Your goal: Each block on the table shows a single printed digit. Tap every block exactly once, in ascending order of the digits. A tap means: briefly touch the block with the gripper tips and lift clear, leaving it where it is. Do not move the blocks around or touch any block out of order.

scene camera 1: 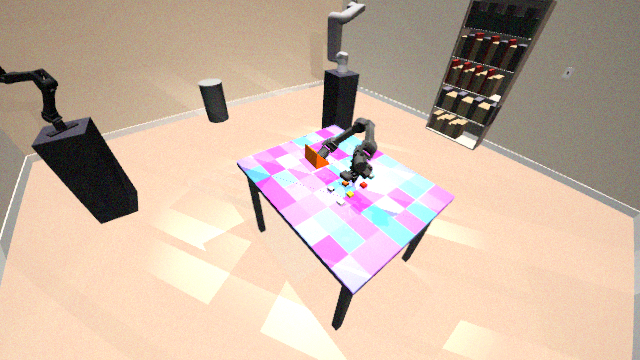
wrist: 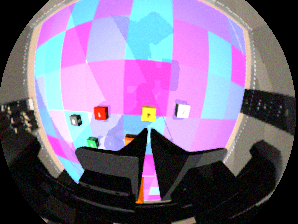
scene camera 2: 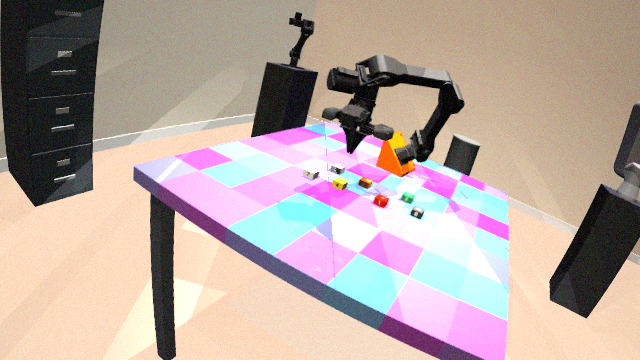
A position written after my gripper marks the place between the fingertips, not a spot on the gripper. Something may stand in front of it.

My gripper (scene camera 2: 349,153) is shut and holds nothing.
My gripper is seen too in the wrist view (wrist: 148,131).
